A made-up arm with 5 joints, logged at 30 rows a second.
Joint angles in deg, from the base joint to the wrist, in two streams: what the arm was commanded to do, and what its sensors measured. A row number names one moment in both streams.
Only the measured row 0 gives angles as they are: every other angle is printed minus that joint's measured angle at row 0.
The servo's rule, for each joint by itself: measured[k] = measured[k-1] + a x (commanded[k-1-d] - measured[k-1]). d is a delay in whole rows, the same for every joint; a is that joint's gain. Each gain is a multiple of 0.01, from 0.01 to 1. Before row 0 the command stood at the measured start. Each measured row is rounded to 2 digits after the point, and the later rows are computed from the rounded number. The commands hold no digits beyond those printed.
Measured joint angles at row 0: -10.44 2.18 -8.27 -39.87 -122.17
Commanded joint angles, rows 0 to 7: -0.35 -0.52 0.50 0.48 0.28; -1.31 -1.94 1.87 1.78 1.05; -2.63 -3.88 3.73 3.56 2.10; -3.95 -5.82 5.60 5.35 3.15; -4.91 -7.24 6.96 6.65 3.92; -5.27 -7.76 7.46 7.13 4.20; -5.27 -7.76 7.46 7.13 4.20; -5.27 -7.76 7.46 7.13 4.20
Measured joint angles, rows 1 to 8: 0.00 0.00 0.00 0.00 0.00; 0.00 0.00 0.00 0.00 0.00; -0.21 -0.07 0.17 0.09 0.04; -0.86 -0.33 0.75 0.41 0.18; -1.90 -0.83 1.76 1.01 0.45; -3.11 -1.53 3.07 1.83 0.83; -4.17 -2.33 4.39 2.75 1.26; -4.82 -3.09 5.43 3.58 1.67
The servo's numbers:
d 2
a 0.59 0.14 0.34 0.19 0.14

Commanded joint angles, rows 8 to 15: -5.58 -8.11 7.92 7.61 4.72; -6.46 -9.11 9.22 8.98 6.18; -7.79 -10.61 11.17 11.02 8.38; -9.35 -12.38 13.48 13.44 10.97; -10.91 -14.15 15.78 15.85 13.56; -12.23 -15.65 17.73 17.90 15.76; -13.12 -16.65 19.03 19.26 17.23; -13.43 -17.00 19.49 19.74 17.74
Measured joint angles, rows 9 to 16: -5.09 -3.74 6.12 4.25 2.02; -5.20 -4.30 6.58 4.80 2.33; -5.42 -4.83 7.04 5.33 2.66; -6.03 -5.43 7.78 6.02 3.15; -7.07 -6.16 8.93 6.97 3.88; -8.42 -7.03 10.48 8.20 4.87; -9.89 -8.03 12.28 9.65 6.09; -11.27 -9.10 14.13 11.22 7.44
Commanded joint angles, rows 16 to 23: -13.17 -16.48 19.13 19.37 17.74; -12.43 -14.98 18.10 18.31 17.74; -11.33 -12.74 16.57 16.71 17.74; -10.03 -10.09 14.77 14.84 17.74; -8.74 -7.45 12.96 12.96 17.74; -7.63 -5.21 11.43 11.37 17.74; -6.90 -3.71 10.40 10.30 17.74; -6.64 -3.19 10.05 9.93 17.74
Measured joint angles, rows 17 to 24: -12.36 -10.16 15.80 12.75 8.81; -12.99 -11.12 17.05 14.08 10.06; -13.10 -11.87 17.76 15.09 11.14; -12.70 -12.31 17.88 15.70 12.06; -11.89 -12.37 17.43 15.89 12.86; -10.79 -12.05 16.53 15.69 13.54; -9.58 -11.41 15.32 15.17 14.13; -8.43 -10.54 14.00 14.45 14.64
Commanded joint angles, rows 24 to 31: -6.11 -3.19 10.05 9.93 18.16; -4.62 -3.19 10.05 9.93 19.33; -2.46 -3.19 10.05 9.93 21.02; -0.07 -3.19 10.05 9.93 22.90; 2.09 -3.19 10.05 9.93 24.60; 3.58 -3.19 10.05 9.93 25.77; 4.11 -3.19 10.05 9.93 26.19; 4.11 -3.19 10.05 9.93 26.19
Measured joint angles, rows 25 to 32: -7.53 -9.58 12.78 13.66 15.07; -7.00 -8.69 11.85 12.95 15.44; -6.47 -7.92 11.24 12.38 15.82; -5.38 -7.26 10.84 11.91 16.31; -3.66 -6.69 10.57 11.53 16.97; -1.54 -6.20 10.39 11.23 17.80; 0.60 -5.78 10.27 10.98 18.75; 2.36 -5.42 10.20 10.78 19.73
